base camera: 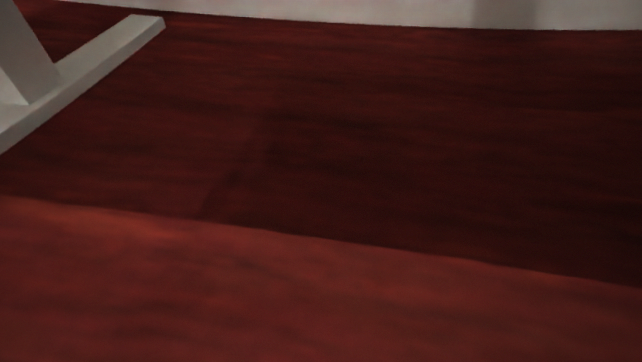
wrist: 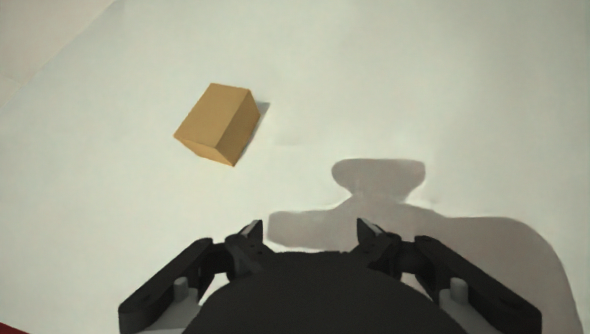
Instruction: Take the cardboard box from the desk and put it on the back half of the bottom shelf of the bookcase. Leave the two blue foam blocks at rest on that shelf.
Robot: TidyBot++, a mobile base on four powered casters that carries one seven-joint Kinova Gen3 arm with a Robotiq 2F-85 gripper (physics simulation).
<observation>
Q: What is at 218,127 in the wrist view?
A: A tan cardboard box.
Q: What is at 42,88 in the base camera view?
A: A white desk.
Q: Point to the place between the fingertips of my gripper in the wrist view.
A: At 309,229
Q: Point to a white desk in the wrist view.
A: At 458,127
</observation>
